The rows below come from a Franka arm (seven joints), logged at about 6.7 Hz.
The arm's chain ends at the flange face. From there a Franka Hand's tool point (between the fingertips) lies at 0.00 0.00 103.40 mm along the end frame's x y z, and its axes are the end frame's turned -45 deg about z.
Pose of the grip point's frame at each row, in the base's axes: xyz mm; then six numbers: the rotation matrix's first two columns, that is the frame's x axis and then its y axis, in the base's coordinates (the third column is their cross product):
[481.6 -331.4 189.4 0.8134 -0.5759 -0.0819 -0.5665 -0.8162 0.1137]
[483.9 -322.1 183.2 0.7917 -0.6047 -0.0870 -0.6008 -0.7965 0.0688]
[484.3 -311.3 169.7 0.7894 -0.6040 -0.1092 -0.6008 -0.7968 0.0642]
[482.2 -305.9 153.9 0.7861 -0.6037 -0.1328 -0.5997 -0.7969 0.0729]
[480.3 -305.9 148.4 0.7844 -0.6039 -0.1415 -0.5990 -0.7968 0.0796]
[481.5 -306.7 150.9 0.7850 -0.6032 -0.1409 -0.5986 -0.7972 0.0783]
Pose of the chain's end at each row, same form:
[495.3 -326.6 291.8 0.1746 -0.9844 0.0225 -0.9757 -0.1699 0.1383]
[495.4 -321.9 286.0 0.1350 -0.9908 -0.0129 -0.9846 -0.1356 0.1102]
[497.3 -312.8 272.3 0.1334 -0.9905 -0.0318 -0.9830 -0.1363 0.1226]
[497.7 -308.2 256.1 0.1318 -0.9904 -0.0424 -0.9799 -0.1366 0.1455]
[496.9 -308.2 250.4 0.1311 -0.9904 -0.0438 -0.9782 -0.1364 0.1563]
[498.0 -309.1 252.9 0.1318 -0.9902 -0.0443 -0.9784 -0.1372 0.1550]

